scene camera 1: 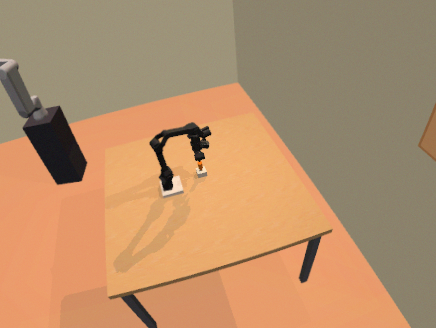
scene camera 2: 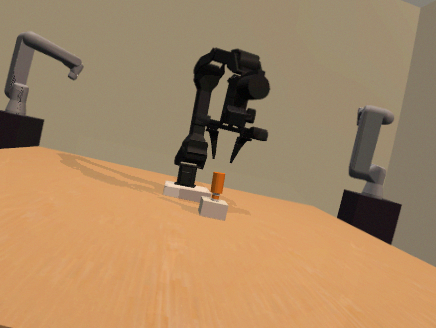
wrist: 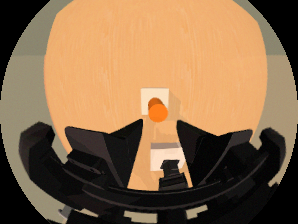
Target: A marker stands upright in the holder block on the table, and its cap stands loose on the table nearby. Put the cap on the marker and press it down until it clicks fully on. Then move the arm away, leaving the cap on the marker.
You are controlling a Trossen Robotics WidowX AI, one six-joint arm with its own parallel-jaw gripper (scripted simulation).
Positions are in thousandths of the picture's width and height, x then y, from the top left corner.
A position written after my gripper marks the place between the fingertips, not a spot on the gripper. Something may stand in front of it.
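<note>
What I can see is my gripper (scene camera 2: 510,492), and the wrist view gives me the gripper (wrist: 539,551) too.
</note>
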